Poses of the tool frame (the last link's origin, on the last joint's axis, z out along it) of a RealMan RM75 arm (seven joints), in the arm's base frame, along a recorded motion.
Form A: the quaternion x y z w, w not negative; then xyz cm.
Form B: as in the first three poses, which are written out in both.
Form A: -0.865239 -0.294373 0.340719 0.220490 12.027 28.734 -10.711
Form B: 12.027 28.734 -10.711 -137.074 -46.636 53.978
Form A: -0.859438 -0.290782 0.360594 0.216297 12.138 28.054 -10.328
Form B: 12.138 28.054 -10.328 -136.458 -46.169 57.253
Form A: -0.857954 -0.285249 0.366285 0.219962 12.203 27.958 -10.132
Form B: 12.203 27.958 -10.132 -135.958 -45.203 58.044
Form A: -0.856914 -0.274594 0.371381 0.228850 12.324 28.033 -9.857
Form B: 12.324 28.033 -9.857 -135.159 -43.311 58.577
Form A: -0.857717 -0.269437 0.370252 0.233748 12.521 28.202 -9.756
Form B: 12.521 28.202 -9.756 -134.938 -42.389 58.249
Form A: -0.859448 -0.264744 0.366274 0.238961 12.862 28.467 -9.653
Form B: 12.862 28.467 -9.653 -134.843 -41.537 57.467
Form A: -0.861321 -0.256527 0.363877 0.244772 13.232 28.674 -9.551
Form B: 13.232 28.674 -9.551 -134.729 -40.126 56.918
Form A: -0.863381 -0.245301 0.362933 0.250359 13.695 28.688 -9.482
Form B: 13.695 28.688 -9.482 -134.661 -38.260 56.607
